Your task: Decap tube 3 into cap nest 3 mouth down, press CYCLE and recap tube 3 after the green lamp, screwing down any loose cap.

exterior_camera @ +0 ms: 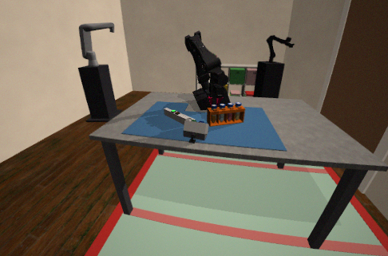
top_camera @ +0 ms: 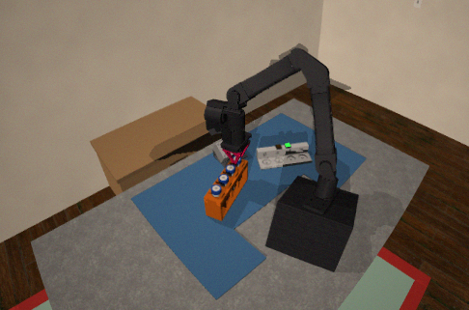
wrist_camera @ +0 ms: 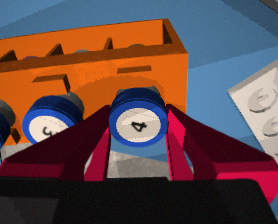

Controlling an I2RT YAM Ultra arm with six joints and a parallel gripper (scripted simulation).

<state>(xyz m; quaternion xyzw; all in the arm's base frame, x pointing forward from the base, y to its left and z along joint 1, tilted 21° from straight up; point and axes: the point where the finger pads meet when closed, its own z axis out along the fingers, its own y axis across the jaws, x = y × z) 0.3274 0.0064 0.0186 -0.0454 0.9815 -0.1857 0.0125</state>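
Right now the blue cap is 50 mm to the left of my hand and 10 mm behind it. Round my hand: grey key desk: 100 mm to the right, 100 mm ahead, 60 mm below; green ready key: 120 mm to the right, 80 mm ahead, 50 mm below; blue cycle key: 90 mm ahead, 80 mm to the right, 50 mm below.
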